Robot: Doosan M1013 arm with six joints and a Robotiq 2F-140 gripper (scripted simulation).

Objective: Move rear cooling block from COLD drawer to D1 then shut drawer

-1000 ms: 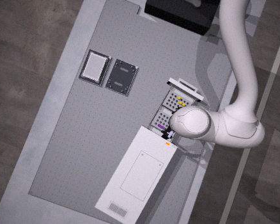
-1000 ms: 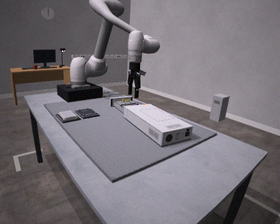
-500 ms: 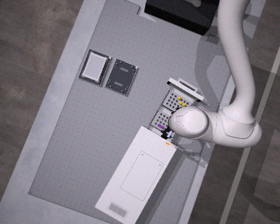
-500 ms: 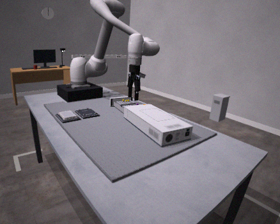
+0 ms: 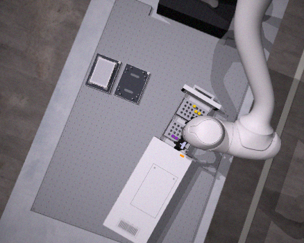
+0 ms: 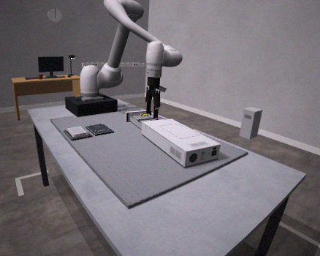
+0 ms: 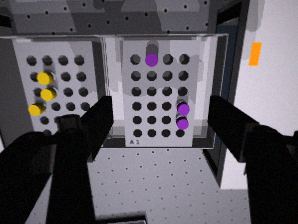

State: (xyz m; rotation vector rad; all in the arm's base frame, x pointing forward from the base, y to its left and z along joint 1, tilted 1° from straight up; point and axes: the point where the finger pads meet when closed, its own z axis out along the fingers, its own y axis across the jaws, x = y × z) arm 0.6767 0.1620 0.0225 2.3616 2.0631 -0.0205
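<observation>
Right now my hand is 8 cm above the grey cooling block. Round my hand: drawer (8 cm below, 8 cm behind, 1 cm to the left); perforated grey mat (14 cm to the right, 12 cm below, 6 cm ahead); white cooler COLD (11 cm ahead, 8 cm below, 2 cm to the right).
</observation>
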